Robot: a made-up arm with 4 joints.
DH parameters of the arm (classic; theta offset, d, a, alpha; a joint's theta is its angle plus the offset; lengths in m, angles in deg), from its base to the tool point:
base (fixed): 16.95 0 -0.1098 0
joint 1: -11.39 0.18 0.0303 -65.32
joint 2: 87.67 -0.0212 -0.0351 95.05
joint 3: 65.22 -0.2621 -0.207 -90
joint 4: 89 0.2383 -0.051 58.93
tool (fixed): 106.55 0.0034 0 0
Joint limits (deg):
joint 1: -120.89..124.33
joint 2: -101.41..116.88
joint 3: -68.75..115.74
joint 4: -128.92..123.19
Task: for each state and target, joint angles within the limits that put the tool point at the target. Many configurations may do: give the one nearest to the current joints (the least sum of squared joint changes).
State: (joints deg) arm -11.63 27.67 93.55 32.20
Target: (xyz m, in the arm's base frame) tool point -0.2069 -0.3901 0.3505
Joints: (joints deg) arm -24.39 49.11 42.00 2.11
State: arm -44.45 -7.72 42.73 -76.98
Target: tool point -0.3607 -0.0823 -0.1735
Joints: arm -49.93 -43.64 78.85 -90.70
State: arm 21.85 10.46 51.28 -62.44
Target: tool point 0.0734 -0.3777 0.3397
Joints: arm 40.01 21.09 34.07 -31.91
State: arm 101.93 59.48 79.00 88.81
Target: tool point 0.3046 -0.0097 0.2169
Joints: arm 124.19 21.56 73.17 123.19
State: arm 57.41 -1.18 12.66 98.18
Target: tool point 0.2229 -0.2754 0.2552
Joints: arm 94.92 -3.57 41.61 120.52
